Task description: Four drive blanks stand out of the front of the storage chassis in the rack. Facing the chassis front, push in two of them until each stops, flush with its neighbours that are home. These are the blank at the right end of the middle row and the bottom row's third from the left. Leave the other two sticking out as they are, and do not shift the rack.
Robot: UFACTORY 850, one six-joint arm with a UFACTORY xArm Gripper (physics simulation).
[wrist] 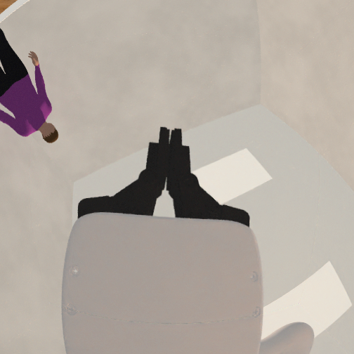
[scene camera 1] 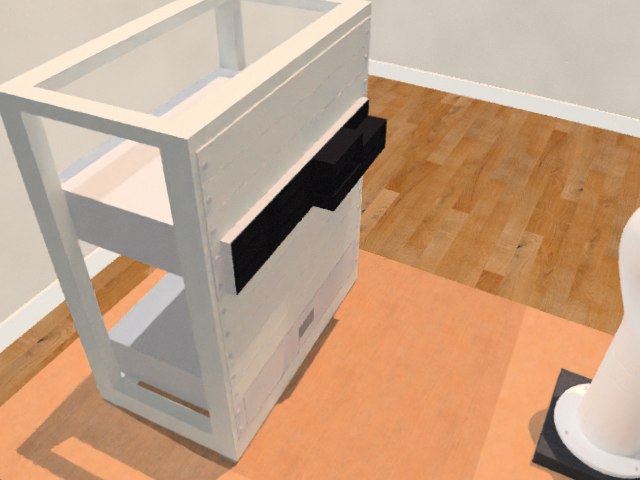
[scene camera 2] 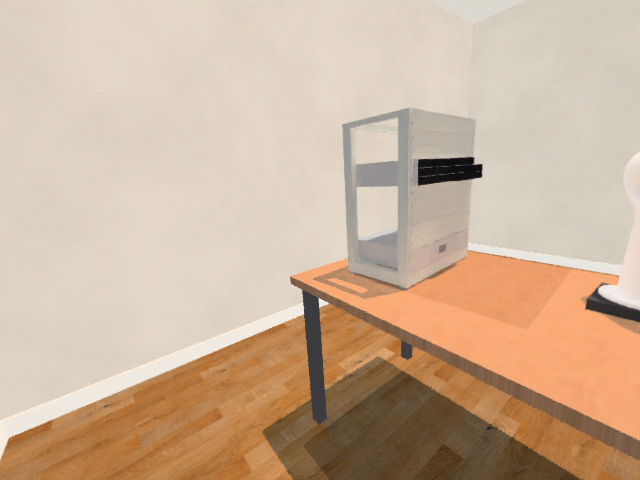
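The storage chassis (scene camera 1: 268, 237) (scene camera 2: 439, 173) has a black front that stands out of the pale rack (scene camera 1: 199, 310) (scene camera 2: 404, 206). In scene camera 1, a black block (scene camera 1: 338, 152) sticks out right of the middle of this front, and another black block (scene camera 1: 376, 136) sticks out near its far, right end. In scene camera 2, a black piece (scene camera 2: 477, 171) juts out at the right end. The single blanks, their rows and their number cannot be told apart in the dark front. My gripper (wrist: 168, 140) is shut and empty, fingertips together, pointing at wall and ceiling, away from the rack; scene cameras do not show it.
The rack stands on an orange table (scene camera 1: 413, 361) (scene camera 2: 480, 330). A pale lower panel (scene camera 1: 266, 374) with a small grey rectangle (scene camera 1: 306, 322) (scene camera 2: 442, 248) is near the rack's foot. The arm's base (scene camera 1: 594, 428) (scene camera 2: 612, 302) stands at the right. A person in purple (wrist: 25, 102) shows in the wrist view.
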